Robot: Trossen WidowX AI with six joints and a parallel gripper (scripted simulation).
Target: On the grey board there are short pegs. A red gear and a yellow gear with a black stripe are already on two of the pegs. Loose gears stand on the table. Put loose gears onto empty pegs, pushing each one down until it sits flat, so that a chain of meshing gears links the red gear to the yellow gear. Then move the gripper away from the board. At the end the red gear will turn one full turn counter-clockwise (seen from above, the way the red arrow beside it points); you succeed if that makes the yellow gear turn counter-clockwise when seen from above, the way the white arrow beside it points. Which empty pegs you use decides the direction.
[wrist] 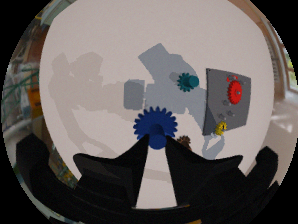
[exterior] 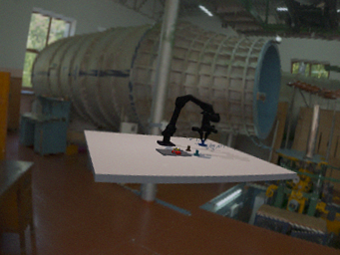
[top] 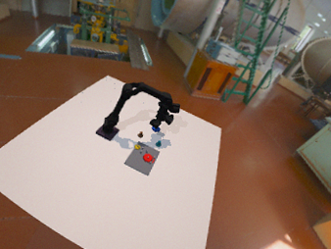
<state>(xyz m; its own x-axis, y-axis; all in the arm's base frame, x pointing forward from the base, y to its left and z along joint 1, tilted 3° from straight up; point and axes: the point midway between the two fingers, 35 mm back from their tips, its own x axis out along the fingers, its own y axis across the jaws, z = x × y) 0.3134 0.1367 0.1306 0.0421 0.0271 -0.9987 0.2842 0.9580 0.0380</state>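
The yellow gear is 180 mm to the right of my gripper tip, 80 mm below it and 80 mm behind it. Also, from my gripper tip: brown gear (90 mm behind, 80 mm below, 60 mm to the right); then teal gear (80 mm to the right, 80 mm below, 60 mm ahead); then blue gear (10 mm below).
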